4 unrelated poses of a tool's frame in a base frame.
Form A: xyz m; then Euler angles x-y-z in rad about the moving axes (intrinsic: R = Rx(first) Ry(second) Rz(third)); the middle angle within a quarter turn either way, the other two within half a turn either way.
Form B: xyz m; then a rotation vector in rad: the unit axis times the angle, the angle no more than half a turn. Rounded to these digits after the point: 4 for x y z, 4 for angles.
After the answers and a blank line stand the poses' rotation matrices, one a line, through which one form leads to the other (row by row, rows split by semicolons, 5 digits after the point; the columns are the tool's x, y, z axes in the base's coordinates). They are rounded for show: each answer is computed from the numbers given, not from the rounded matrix.
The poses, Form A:
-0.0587 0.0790 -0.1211 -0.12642 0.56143 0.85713
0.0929 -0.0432 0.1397 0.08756 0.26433 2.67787
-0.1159 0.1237 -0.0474 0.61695 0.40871 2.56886
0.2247 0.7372 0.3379 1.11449 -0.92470 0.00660
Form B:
-0.0587 0.0790 -0.1211 0.1244 0.5768 0.7975
0.0929 -0.0432 0.1397 0.3816 -0.0331 2.6666
-0.1159 0.1237 -0.0474 0.7514 -0.6430 2.5444
0.2247 0.7372 0.3379 1.0276 -0.8275 -0.5080

0.55412 -0.63992 0.53240; 0.70599 0.70013 0.10673; -0.44105 0.31673 0.83974
-0.86333 -0.43175 0.26126; 0.42513 -0.90119 -0.08441; 0.27189 0.03820 0.96157
-0.77120 -0.49729 0.39743; 0.24878 -0.81010 -0.53090; 0.58596 -0.31056 0.74847
0.60206 -0.00397 -0.79844; -0.71382 0.44536 -0.54047; 0.35774 0.89534 0.26530

